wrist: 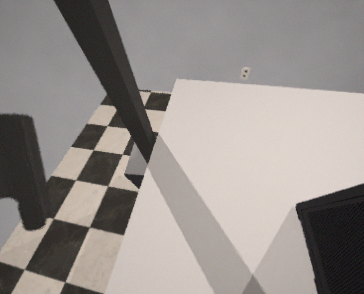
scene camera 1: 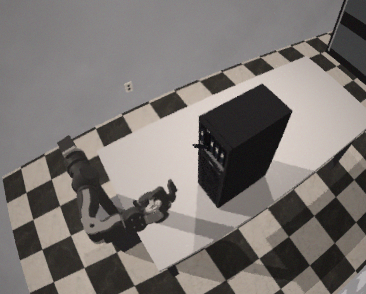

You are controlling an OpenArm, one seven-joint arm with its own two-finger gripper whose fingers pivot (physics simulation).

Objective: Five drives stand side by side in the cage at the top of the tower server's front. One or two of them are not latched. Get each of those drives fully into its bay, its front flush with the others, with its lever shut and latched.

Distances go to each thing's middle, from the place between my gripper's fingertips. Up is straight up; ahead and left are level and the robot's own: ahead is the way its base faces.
Right now the black tower server [scene camera 1: 249, 127] is 410 mm ahead of my hand, 70 mm below it and 20 mm to the right of it.
